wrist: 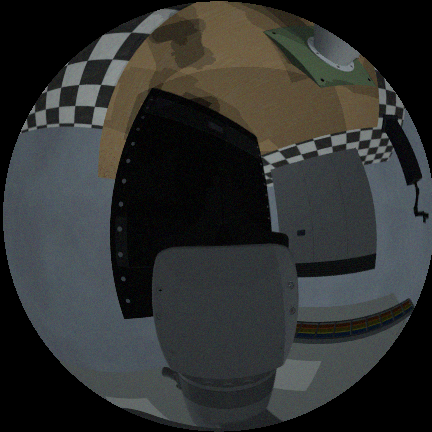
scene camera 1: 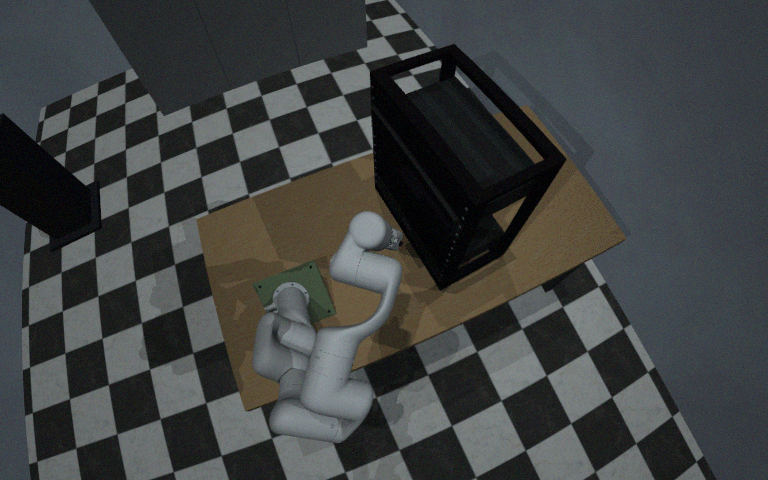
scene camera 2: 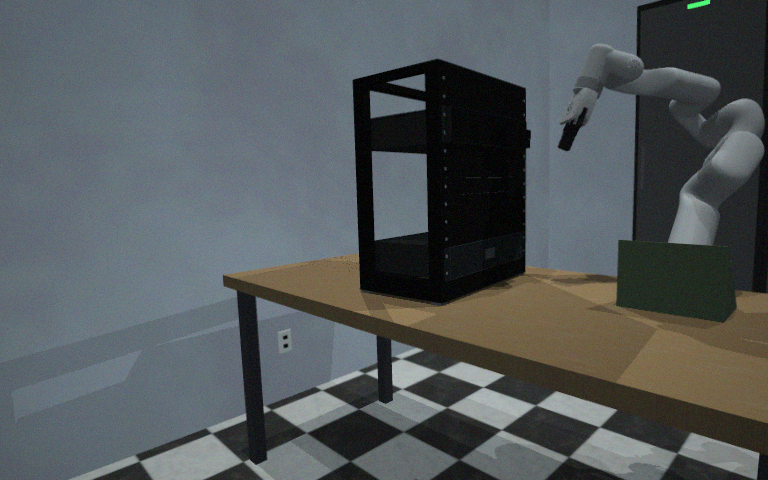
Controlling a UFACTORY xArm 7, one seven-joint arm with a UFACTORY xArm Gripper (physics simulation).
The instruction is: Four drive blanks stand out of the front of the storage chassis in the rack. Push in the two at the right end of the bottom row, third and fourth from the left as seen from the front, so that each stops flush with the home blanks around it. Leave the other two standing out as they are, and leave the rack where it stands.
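Pixels of known places: gripper, fingertip midpoint: [wrist: 220, 184] [scene camera 2: 563, 149]; arm's base, link origin: [scene camera 1: 290, 298] [scene camera 2: 682, 270].
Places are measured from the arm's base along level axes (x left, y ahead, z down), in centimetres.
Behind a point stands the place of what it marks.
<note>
The black rack [scene camera 1: 504, 107] @[x 5.6, y 73.8, z -52.2 cm] [scene camera 2: 436, 198] @[x 33.2, y 47.8, z -18.5 cm] [wrist: 117, 215] @[x -15.7, y 49.5, z -32.4 cm] stands upright on the table. A dark unit [scene camera 2: 399, 133] @[x 31.0, y 61.9, z -36.1 cm] shows in its upper part through the open side in scene view 2. The rack's front is very dark, so I cannot make out the four drive blanks or how far they stand out. A small dark block [scene camera 2: 527, 138] @[x -11.7, y 46.3, z -35.6 cm] sticks out past the front's far edge. My gripper [scene camera 1: 401, 243] [scene camera 2: 564, 147] @[x -6.9, y 32.6, z -31.0 cm] is shut and empty. It points steeply down in front of the rack, at about the upper unit's height, with a gap between. Its fingertips cannot be made out in the wrist view.
The wooden table [scene camera 1: 237, 243] @[x 34.1, y -13.9, z 9.2 cm] [scene camera 2: 594, 339] @[x 34.6, y 7.8, z 9.2 cm] [wrist: 300, 112] @[x 30.4, y 21.1, z 9.2 cm] carries the rack and the arm's green base [scene camera 1: 310, 280] @[x 2.2, y 8.7, z -2.6 cm] [scene camera 2: 673, 280] @[x 7.1, y 0.3, z 1.2 cm] [wrist: 300, 55] @[x -0.3, y 10.7, z -0.1 cm]. A lower unit [scene camera 2: 467, 257] @[x 20.7, y 47.2, z -1.9 cm] with a small grey label sits at the rack's bottom. A grey cabinet [scene camera 1: 249, 39] [wrist: 325, 205] stands beyond the table.
</note>
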